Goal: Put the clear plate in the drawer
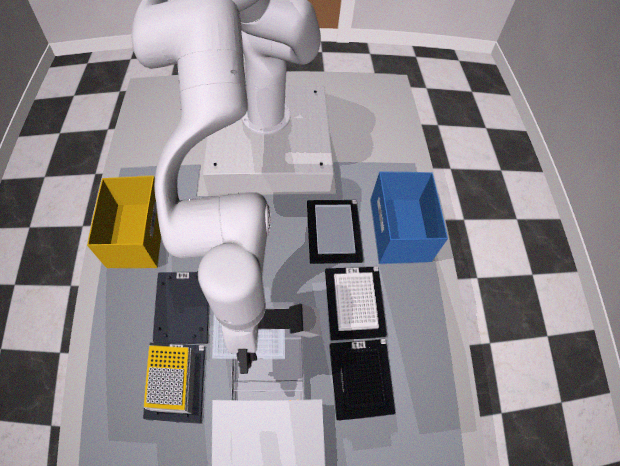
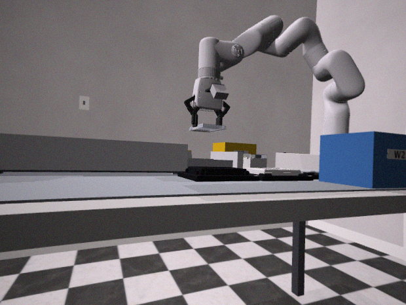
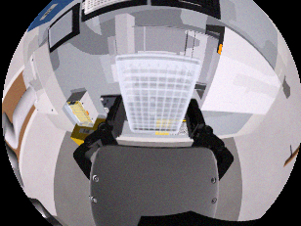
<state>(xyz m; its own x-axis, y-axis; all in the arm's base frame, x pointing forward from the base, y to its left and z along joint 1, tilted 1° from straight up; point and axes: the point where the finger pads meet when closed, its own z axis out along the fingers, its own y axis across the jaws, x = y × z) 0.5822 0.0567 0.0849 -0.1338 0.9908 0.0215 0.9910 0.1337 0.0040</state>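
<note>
My hand is 50 mm short of the cooler drawer, 40 mm to the right of it and 140 mm above it. Also, from my hand: clear plate: 10 mm below; yellow tube rack: 80 mm ahead, 160 mm to the right, 100 mm below; white cooler CD: 180 mm ahead, 50 mm to the left, 130 mm below.
</note>
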